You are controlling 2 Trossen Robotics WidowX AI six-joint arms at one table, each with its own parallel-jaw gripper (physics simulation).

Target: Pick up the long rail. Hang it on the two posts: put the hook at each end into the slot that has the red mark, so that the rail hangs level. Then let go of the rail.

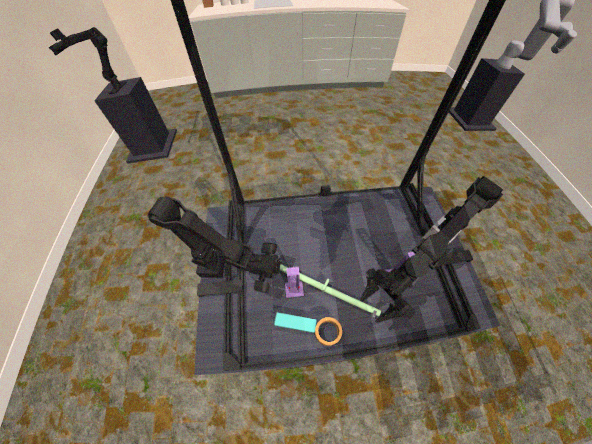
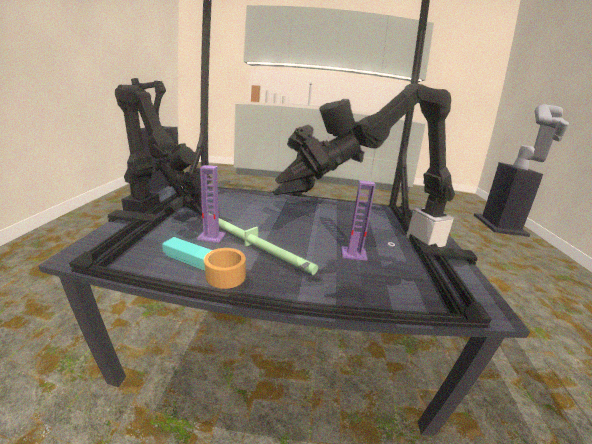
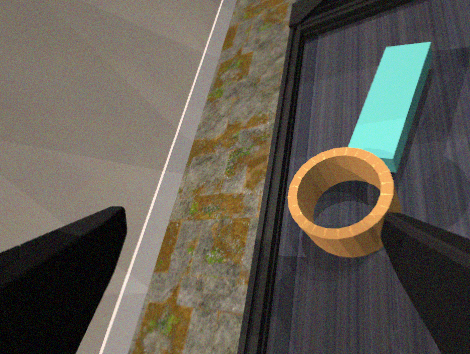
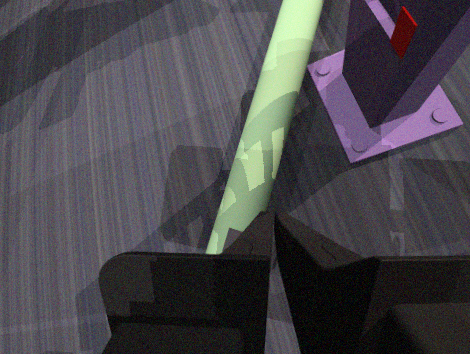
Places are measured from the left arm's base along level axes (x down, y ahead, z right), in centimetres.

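Pixels of known places: left gripper, fingertip midpoint: [image 1: 368,311] [image 2: 274,187] [image 3: 255,221]; right gripper, fingertip midpoint: [image 4: 271,220]; left arm's base at its link origin: [image 2: 433,213]; right arm's base at its link origin: [image 1: 209,262] [image 2: 140,196].
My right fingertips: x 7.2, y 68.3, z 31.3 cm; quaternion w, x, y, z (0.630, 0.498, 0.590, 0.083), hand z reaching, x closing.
Note:
Ahead of a thing's pixels: the offset from my right fingertips to its middle. "spot": to the spot under its first point.
The pale green long rail {dy -11.0, dx +1.2, dz -16.5 cm} [image 1: 345,297] [image 2: 280,250] [image 4: 280,90] lies slantwise on the table. A hook {spot: dy -19.9, dx -0.5, dz -36.3 cm} [image 1: 376,312] [image 2: 305,264] shows at its right end. Its left end is behind the purple left post [image 1: 294,292] [image 2: 210,237] [image 4: 430,125]. The purple right post [image 2: 354,253] stands apart from the rail. Red marks [image 2: 365,233] [image 4: 404,32] show low on the posts. My right gripper [image 4: 271,220] is shut at the rail's left end, its fingers covering that end and its hook; I see nothing held. My left gripper [image 1: 372,306] [image 2: 276,187] [image 3: 255,221] is open, empty, above the table.
An orange ring {dy -1.2, dx +1.0, dz -30.3 cm} [image 1: 328,344] [image 2: 225,277] [image 3: 345,245] stands at the front, against a turquoise block {dy +6.5, dx +1.7, dz -20.6 cm} [image 1: 295,322] [image 2: 185,252] [image 3: 390,95]. A black frame [image 2: 300,306] runs along the table's edges, with tall uprights [image 2: 205,75] [image 2: 418,55] at the back.

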